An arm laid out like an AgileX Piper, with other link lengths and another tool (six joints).
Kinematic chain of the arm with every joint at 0, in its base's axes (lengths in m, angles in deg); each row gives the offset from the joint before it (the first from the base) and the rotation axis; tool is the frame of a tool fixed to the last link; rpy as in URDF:
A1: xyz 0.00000 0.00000 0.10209 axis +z
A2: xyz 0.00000 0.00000 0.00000 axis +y
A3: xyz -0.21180 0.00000 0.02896 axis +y
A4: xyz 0.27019 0.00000 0.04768 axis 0.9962 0 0.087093
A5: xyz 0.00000 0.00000 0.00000 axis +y
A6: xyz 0.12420 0.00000 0.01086 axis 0.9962 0 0.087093
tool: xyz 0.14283 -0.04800 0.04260 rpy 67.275 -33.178 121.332
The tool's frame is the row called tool.
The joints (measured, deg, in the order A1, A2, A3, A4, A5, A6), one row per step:
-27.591 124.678 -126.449 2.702 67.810 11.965
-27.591 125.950 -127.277 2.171 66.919 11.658
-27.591 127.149 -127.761 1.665 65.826 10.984
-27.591 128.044 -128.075 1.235 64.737 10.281
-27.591 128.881 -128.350 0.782 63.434 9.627
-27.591 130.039 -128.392 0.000 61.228 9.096
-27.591 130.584 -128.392 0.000 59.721 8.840
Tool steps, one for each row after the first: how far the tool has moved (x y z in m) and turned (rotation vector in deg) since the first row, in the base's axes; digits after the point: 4 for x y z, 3 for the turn. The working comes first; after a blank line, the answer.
Tool pose at each row, in the base's axes (x y z in m, rotation vector in deg; the steps are taken from these numbers as rounded here):
0.4781 -0.2968 0.0861 152.885 19.169 69.091
0.4822 -0.3015 0.0825 152.161 19.802 68.869
0.4865 -0.3060 0.0777 151.470 20.953 68.523
0.4905 -0.3099 0.0746 150.675 22.138 68.356
0.4950 -0.3141 0.0724 149.638 23.278 68.370
0.5009 -0.3206 0.0680 148.120 24.408 68.355
0.5059 -0.3231 0.0668 147.103 24.809 69.110

0.0041 -0.0047 -0.0036 -0.808 -0.094 0.170
0.0084 -0.0092 -0.0084 -1.730 -0.064 0.667
0.0124 -0.0131 -0.0115 -2.662 -0.171 1.208
0.0169 -0.0173 -0.0137 -3.706 -0.474 1.705
0.0228 -0.0238 -0.0181 -5.155 -0.945 2.079
0.0278 -0.0263 -0.0193 -5.735 -1.732 2.264

